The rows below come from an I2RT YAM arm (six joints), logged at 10 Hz.
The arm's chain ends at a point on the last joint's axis. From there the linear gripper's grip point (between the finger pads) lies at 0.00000 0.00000 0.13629 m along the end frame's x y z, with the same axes.
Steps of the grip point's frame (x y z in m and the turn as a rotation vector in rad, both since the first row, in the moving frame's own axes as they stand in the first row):
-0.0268, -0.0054, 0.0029, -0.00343, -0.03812, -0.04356
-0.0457, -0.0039, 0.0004, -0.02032, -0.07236, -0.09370
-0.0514, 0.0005, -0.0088, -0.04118, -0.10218, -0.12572
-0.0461, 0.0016, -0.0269, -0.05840, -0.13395, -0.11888
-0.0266, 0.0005, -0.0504, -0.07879, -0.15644, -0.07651
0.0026, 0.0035, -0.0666, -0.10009, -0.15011, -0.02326
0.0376, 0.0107, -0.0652, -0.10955, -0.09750, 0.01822
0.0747, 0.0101, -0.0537, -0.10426, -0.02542, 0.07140
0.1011, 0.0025, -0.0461, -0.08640, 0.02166, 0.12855
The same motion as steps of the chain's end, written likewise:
-0.0216, -0.0060, 0.0030, -0.00343, -0.03812, -0.04356
-0.0360, -0.0071, 0.0008, -0.02032, -0.07236, -0.09370
-0.0379, -0.0060, -0.0080, -0.04118, -0.10218, -0.12572
-0.0284, -0.0074, -0.0254, -0.05840, -0.13395, -0.11888
-0.0058, -0.0110, -0.0483, -0.07879, -0.15644, -0.07651
0.0228, -0.0103, -0.0644, -0.10009, -0.15011, -0.02326
0.0510, -0.0041, -0.0637, -0.10955, -0.09750, 0.01822
0.0787, -0.0039, -0.0529, -0.10426, -0.02542, 0.07140
0.0989, -0.0094, -0.0456, -0.08640, 0.02166, 0.12855

